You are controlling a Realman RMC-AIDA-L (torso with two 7-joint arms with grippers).
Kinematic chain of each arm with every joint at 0, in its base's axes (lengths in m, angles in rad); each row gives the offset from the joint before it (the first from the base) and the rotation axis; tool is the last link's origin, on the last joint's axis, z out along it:
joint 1: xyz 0 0 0.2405 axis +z
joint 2: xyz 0 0 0 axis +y
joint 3: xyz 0 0 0.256 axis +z
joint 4: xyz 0 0 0 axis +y
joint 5: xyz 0 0 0.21 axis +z
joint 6: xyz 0 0 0 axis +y
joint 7: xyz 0 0 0.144 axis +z
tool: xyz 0 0 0
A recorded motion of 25 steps. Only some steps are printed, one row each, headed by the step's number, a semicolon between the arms.
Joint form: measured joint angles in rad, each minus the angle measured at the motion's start. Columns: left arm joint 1, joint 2, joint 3, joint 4, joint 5, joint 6, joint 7; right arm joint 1, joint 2, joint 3, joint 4, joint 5, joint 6, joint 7.
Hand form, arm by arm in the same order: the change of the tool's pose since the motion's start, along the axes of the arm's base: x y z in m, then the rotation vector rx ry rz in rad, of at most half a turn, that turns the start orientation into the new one. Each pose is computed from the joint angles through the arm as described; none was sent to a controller.
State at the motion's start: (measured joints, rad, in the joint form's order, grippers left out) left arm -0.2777 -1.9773 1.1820 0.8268 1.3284 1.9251 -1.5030; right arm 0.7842 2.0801 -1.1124 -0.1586 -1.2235 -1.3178 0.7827
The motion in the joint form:
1: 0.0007 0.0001 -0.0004 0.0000 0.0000 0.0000 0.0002; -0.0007 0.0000 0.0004 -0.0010 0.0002 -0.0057 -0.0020
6: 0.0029 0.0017 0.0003 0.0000 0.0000 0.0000 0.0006; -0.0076 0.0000 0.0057 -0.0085 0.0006 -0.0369 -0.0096
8: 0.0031 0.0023 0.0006 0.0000 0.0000 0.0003 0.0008; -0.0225 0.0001 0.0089 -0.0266 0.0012 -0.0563 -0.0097
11: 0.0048 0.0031 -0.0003 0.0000 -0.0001 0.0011 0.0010; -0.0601 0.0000 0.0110 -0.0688 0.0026 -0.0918 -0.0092
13: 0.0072 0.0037 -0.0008 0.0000 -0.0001 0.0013 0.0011; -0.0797 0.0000 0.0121 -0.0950 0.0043 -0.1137 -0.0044
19: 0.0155 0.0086 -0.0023 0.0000 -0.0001 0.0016 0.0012; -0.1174 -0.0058 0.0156 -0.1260 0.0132 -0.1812 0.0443
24: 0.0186 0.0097 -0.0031 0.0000 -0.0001 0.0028 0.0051; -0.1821 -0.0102 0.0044 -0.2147 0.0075 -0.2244 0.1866
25: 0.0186 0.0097 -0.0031 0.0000 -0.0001 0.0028 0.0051; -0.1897 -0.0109 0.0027 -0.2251 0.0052 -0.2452 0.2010
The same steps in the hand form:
1: -0.0002 -0.0001 0.0001 0.0005 0.0000 0.0007; -0.0005 -0.0005 0.0004 0.0004 0.0032 0.0051
6: -0.0010 -0.0006 0.0004 0.0007 0.0017 0.0024; -0.0024 -0.0031 0.0033 0.0033 0.0234 0.0282
8: -0.0012 -0.0007 0.0006 0.0005 0.0023 0.0021; -0.0018 -0.0050 0.0069 0.0108 0.0376 0.0395
11: -0.0018 -0.0010 0.0010 0.0013 0.0025 0.0035; 0.0017 -0.0098 0.0145 0.0279 0.0600 0.0588
13: -0.0025 -0.0015 0.0012 0.0018 0.0028 0.0059; 0.0025 -0.0123 0.0193 0.0358 0.0753 0.0716
19: -0.0055 -0.0031 0.0029 0.0043 0.0071 0.0145; 0.0060 -0.0208 0.0299 0.0125 0.1358 0.0733
24: -0.0065 -0.0039 0.0034 0.0076 0.0077 0.0145; 0.0123 -0.0298 0.0427 -0.0564 0.1902 0.0330
25: -0.0065 -0.0039 0.0034 0.0076 0.0077 0.0145; 0.0118 -0.0329 0.0447 -0.0707 0.2017 0.0423

